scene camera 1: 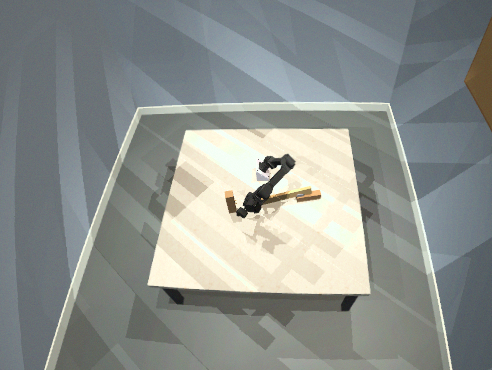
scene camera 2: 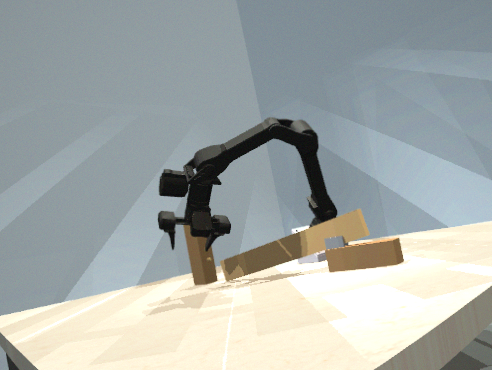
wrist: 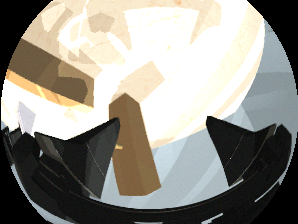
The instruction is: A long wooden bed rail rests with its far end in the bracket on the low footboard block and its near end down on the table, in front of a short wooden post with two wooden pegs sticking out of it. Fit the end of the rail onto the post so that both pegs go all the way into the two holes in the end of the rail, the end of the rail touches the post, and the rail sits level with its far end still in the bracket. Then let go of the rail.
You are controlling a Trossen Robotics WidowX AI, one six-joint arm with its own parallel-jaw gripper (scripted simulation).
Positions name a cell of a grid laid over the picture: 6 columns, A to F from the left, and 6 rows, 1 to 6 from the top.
Labels:
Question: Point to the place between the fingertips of the gripper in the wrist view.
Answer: D4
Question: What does the gripper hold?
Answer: Nothing.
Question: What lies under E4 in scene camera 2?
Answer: A wooden rail.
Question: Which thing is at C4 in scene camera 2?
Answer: The gripper.

